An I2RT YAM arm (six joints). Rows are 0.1 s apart.
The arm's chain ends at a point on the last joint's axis. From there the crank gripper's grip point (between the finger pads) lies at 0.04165 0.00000 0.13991 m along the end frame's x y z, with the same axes.
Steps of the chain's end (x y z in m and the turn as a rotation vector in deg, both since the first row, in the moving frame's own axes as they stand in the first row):
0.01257, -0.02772, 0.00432, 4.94, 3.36, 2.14
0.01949, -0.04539, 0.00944, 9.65, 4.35, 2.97
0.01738, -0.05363, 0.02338, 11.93, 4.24, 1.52
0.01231, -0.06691, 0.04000, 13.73, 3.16, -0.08
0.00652, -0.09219, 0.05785, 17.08, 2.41, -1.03
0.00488, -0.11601, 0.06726, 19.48, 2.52, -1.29
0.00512, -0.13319, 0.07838, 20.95, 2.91, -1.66
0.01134, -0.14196, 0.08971, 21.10, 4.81, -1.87
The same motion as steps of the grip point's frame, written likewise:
0.02088, -0.03795, 0.00119, 4.94, 3.36, 2.14
0.03048, -0.06612, 0.00410, 9.65, 4.35, 2.97
0.02791, -0.08097, 0.01704, 11.93, 4.24, 1.52
0.01986, -0.09989, 0.03351, 13.73, 3.16, -0.08
0.01190, -0.13380, 0.04972, 17.08, 2.41, -1.03
0.01033, -0.16333, 0.05717, 19.48, 2.52, -1.29
0.01126, -0.18409, 0.06667, 20.95, 2.91, -1.66
0.02181, -0.19314, 0.07619, 21.10, 4.81, -1.87

